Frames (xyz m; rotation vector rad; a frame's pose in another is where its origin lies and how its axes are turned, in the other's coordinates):
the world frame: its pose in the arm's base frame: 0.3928 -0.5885 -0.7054 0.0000 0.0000 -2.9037
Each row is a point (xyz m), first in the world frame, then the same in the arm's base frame.
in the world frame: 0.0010 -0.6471 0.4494
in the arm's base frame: 0.2393 0.0401 -0.2560
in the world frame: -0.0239 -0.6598 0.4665
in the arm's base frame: 0.2605 0.0584 -0.2389
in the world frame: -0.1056 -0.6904 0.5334
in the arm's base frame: 0.3327 0.1073 -0.1720
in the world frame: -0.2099 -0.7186 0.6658
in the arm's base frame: 0.4274 0.1593 -0.0396
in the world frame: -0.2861 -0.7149 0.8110
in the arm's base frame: 0.5024 0.1737 0.1056
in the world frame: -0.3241 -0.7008 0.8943
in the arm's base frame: 0.5426 0.1689 0.1889
